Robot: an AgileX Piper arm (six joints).
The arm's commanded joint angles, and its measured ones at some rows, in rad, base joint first. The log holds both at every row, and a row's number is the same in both.
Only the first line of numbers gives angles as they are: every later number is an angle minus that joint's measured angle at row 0.
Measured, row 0:
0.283, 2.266, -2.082, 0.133, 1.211, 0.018
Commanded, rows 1 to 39:
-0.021, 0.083, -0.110, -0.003, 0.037, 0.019
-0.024, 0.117, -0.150, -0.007, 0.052, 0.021
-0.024, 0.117, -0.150, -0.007, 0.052, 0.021
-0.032, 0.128, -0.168, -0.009, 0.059, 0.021
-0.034, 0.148, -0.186, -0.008, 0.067, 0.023
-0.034, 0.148, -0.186, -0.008, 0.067, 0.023
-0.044, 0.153, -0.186, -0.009, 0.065, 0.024
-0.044, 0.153, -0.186, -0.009, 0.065, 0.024
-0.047, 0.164, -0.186, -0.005, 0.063, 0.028
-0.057, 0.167, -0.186, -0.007, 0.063, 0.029
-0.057, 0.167, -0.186, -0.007, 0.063, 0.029
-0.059, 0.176, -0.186, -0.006, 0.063, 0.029
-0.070, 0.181, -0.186, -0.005, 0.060, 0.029
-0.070, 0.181, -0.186, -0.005, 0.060, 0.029
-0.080, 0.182, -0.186, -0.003, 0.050, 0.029
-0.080, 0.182, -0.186, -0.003, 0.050, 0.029
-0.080, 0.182, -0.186, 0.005, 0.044, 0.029
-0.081, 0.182, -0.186, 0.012, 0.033, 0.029
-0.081, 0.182, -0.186, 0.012, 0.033, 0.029
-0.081, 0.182, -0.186, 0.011, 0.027, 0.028
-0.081, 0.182, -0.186, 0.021, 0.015, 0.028
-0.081, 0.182, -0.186, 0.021, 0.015, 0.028
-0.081, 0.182, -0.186, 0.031, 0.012, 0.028
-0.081, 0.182, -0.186, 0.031, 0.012, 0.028
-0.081, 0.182, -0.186, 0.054, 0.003, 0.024
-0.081, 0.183, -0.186, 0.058, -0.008, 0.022
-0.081, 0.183, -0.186, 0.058, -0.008, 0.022
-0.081, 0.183, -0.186, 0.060, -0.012, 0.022
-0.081, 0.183, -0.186, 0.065, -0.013, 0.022
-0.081, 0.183, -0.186, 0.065, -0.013, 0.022
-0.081, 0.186, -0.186, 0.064, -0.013, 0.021
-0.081, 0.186, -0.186, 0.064, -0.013, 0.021
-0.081, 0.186, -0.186, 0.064, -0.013, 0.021
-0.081, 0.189, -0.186, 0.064, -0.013, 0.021
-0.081, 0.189, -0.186, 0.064, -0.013, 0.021
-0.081, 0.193, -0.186, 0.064, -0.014, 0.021
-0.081, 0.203, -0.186, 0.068, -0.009, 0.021
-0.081, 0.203, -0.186, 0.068, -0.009, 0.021
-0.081, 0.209, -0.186, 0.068, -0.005, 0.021
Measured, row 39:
-0.079, 0.195, -0.177, 0.064, -0.010, 0.023
